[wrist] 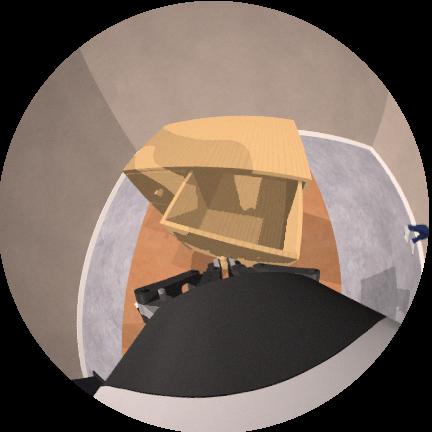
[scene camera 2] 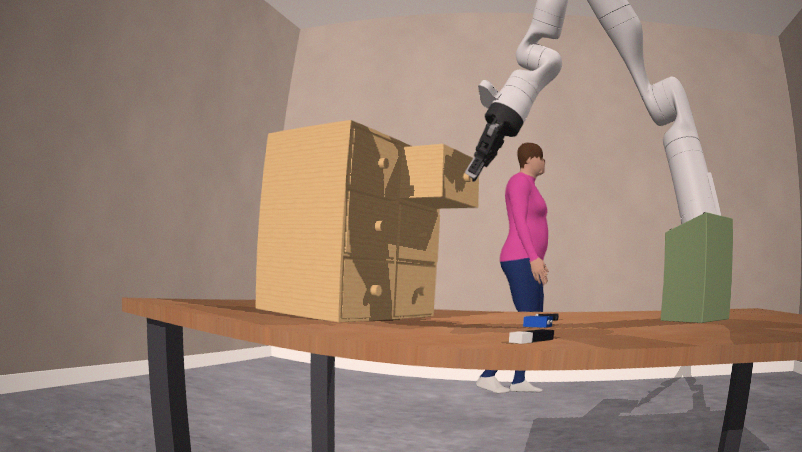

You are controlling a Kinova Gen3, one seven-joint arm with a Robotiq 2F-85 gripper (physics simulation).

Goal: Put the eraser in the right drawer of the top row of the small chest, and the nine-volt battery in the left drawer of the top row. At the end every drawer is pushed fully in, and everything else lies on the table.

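Places are measured from the arm's base along level axes (x ahead, y left, z up), in metres.
Pixels of known places: gripper, fingertip midpoint: (wrist: pixel 223 265) (scene camera 2: pixel 469 177); arm's base, link origin: (scene camera 2: pixel 700 223).
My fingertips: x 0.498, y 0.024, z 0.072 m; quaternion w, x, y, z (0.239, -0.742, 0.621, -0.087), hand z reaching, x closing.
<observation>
For each thing: its top centre in the pictures, then the offset to it from my fingertips. "spot": a spot on its surface instead. Level surfaces: height alone.
- small chest, top centre: (scene camera 2: pixel 358 145) (wrist: pixel 207 133) 0.209 m ahead, 0.040 m left, 0.058 m up
- table with its top row's right drawer, top centre: (wrist: pixel 241 176) (scene camera 2: pixel 423 155) 0.097 m ahead, 0.020 m right, 0.049 m up
- top row's left drawer, surface spot: (scene camera 2: pixel 367 162) spot: 0.132 m ahead, 0.165 m left, 0.003 m down
- eraser, top centre: (scene camera 2: pixel 532 331) 0.172 m back, 0.312 m left, 0.251 m down
- blue nine-volt battery, top centre: (scene camera 2: pixel 539 316) 0.156 m back, 0.080 m left, 0.246 m down
- small black object, top centre: (scene camera 2: pixel 546 313) 0.158 m back, 0.059 m right, 0.249 m down
- table, surface height: 0.264 m down
The small chest (scene camera 2: pixel 303 224) (wrist: pixel 230 135) stands on the table with its top row's right drawer (scene camera 2: pixel 425 171) (wrist: pixel 230 222) pulled far out; no object shows inside it. The top row's left drawer (scene camera 2: pixel 367 162) is pushed in. My gripper (scene camera 2: pixel 472 174) (wrist: pixel 223 265) is shut on the knob of the open drawer. The eraser (scene camera 2: pixel 521 337), white with a black sleeve, lies near the table's front edge. The blue nine-volt battery (scene camera 2: pixel 536 321) lies just behind it, with small terminals at its right end. Neither can be made out in the wrist view.
A small black object (scene camera 2: pixel 553 316) lies behind the battery, partly hidden. A green block (scene camera 2: pixel 696 269) stands on the right part of the table (scene camera 2: pixel 449 342) (wrist: pixel 145 245). The chest's four lower drawers are pushed in. A person in a pink top (scene camera 2: pixel 525 218) stands beyond the table.
</observation>
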